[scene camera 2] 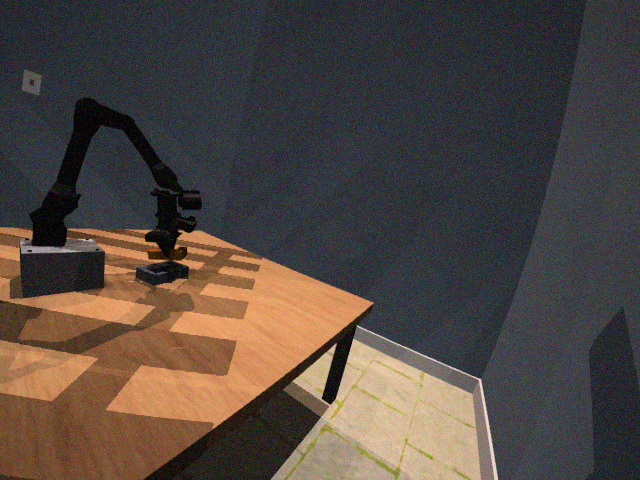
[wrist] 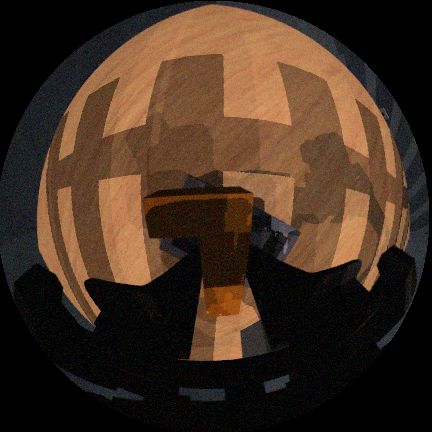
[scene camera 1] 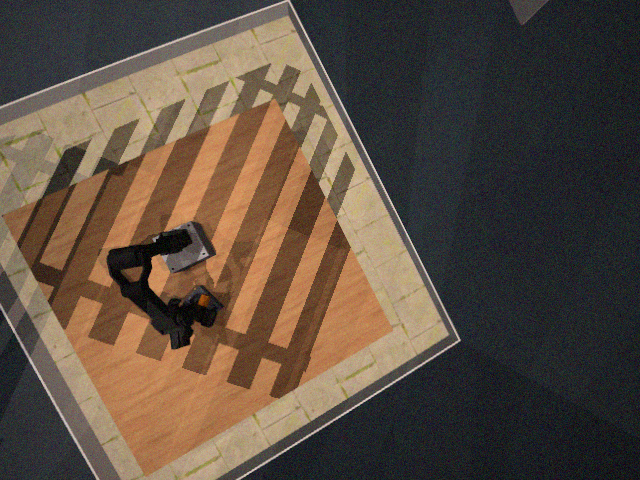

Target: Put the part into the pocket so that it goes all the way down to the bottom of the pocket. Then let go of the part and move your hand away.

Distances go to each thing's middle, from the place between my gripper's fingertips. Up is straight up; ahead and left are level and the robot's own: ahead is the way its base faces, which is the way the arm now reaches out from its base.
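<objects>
I see that the pocket block point(scene camera 2: 162, 272) is 10 mm behind my hand, and it is 60 mm below my hand as well.
</objects>
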